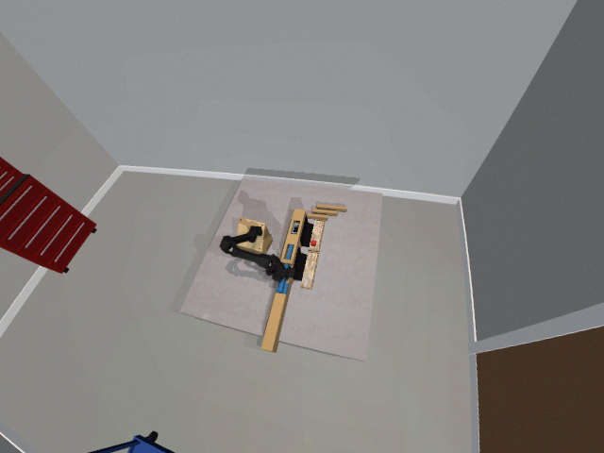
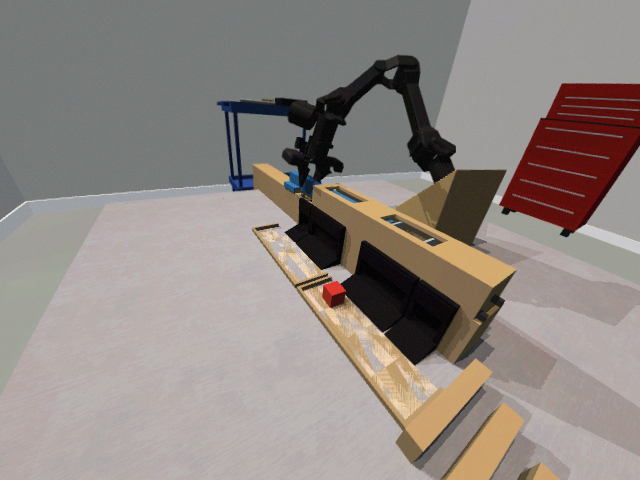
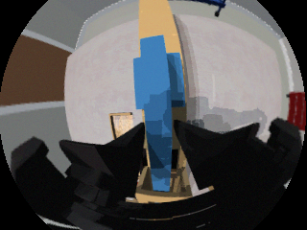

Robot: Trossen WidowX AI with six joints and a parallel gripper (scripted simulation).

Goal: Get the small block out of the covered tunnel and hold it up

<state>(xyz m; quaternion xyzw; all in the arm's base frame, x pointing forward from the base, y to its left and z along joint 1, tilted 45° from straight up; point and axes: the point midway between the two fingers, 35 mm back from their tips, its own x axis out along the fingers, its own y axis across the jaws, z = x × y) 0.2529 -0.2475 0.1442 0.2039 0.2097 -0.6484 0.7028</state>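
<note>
Right now the tan covered tunnel is 2 cm ahead of my gripper tip, 8 cm to the left of it and 5 cm below it.
</note>
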